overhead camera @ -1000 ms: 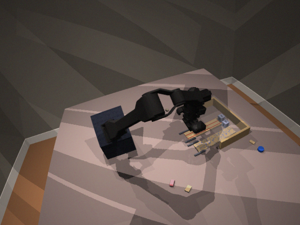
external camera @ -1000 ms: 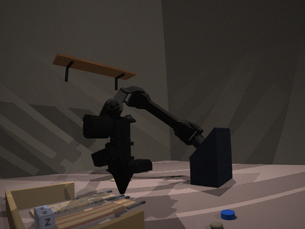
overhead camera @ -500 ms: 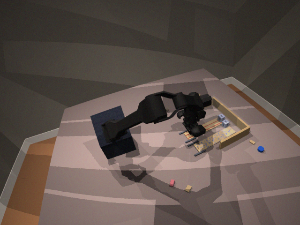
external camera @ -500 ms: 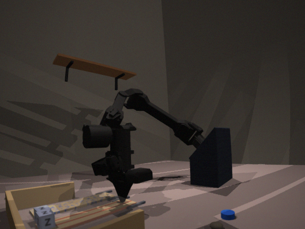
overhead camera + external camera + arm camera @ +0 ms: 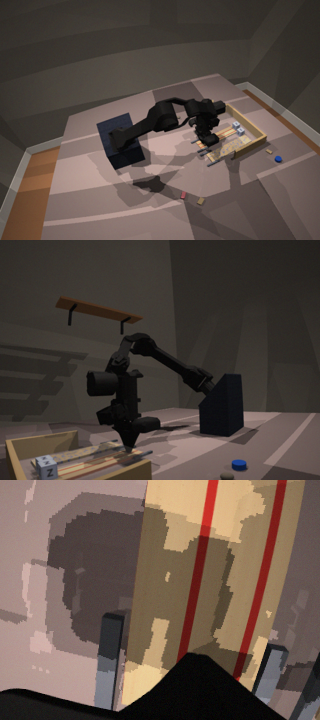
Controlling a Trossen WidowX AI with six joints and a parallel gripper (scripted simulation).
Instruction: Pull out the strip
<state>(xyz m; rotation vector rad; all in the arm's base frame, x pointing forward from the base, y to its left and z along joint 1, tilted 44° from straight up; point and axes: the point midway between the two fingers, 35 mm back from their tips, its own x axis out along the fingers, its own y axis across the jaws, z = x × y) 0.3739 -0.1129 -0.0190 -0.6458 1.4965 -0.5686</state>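
Right now the speckled strip is 10 cm ahead of my gripper tip and 9 cm to the right of it. From my gripper tip the other things lie so: red block (20 cm behind, 22 cm to the right).
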